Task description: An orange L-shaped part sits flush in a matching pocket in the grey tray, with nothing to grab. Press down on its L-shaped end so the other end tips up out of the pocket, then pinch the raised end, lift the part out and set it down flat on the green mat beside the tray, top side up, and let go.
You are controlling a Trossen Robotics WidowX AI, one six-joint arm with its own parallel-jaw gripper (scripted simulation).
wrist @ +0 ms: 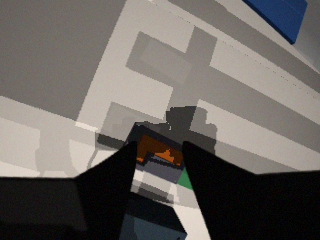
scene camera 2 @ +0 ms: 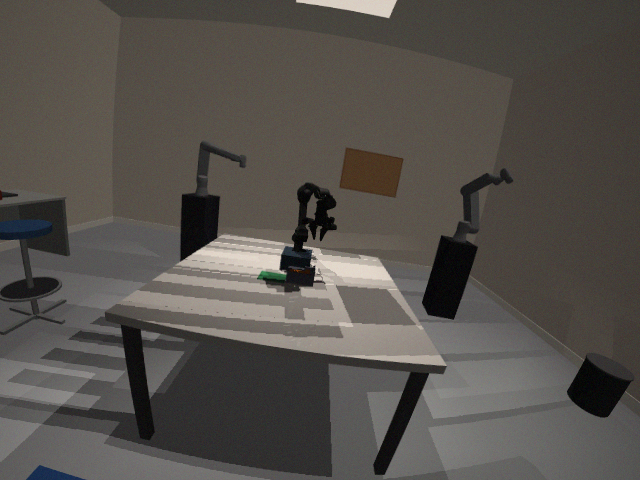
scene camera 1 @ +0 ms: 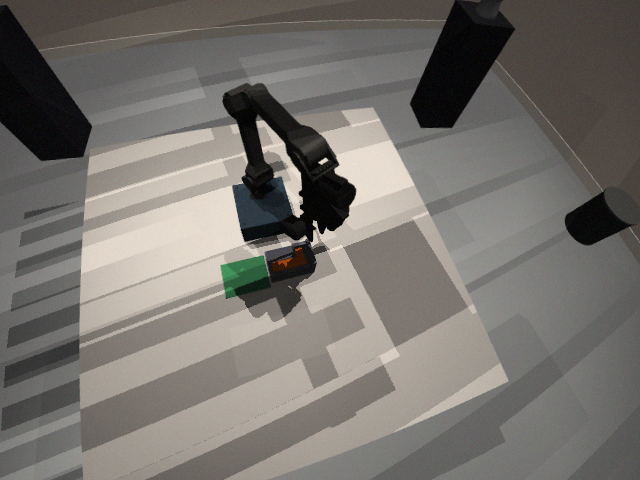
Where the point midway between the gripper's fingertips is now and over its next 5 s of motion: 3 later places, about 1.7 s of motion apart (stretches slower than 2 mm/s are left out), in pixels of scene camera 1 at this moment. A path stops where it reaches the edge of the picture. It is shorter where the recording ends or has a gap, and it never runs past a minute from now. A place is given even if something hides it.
The gripper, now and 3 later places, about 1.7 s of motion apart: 316, 237; 309, 257; 311, 245; 288, 258
